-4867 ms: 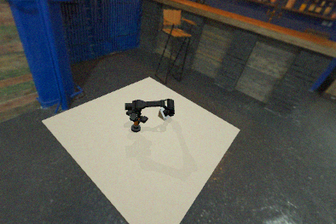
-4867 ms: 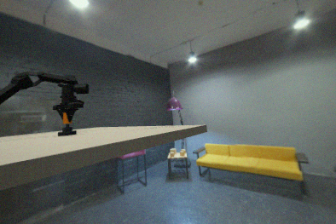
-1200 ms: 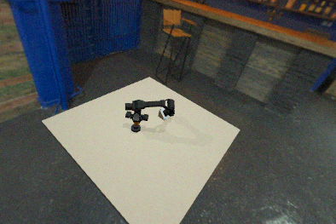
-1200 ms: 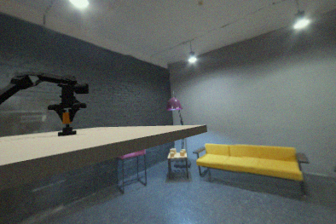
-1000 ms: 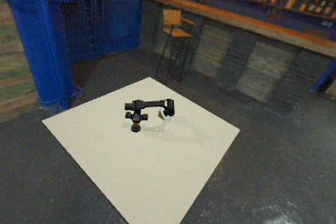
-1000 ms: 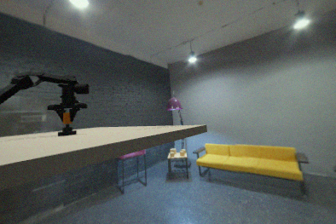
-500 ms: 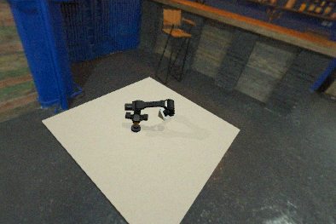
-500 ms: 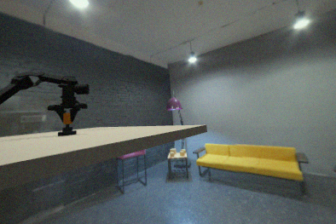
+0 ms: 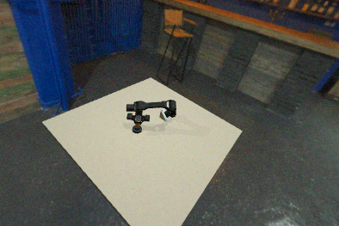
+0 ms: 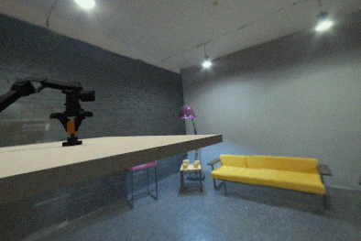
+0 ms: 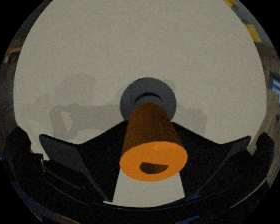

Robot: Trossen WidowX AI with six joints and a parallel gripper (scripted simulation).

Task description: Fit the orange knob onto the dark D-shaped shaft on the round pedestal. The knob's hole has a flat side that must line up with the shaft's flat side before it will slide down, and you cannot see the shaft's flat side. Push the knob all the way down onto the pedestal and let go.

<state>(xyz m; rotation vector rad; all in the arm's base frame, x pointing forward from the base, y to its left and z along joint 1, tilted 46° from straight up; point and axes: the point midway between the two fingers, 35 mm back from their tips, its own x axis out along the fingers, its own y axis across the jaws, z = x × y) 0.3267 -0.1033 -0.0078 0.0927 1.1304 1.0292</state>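
Right now the orange knob is 20 mm above my gripper tip. Round my gripper tip: round pedestal: 40 mm below.
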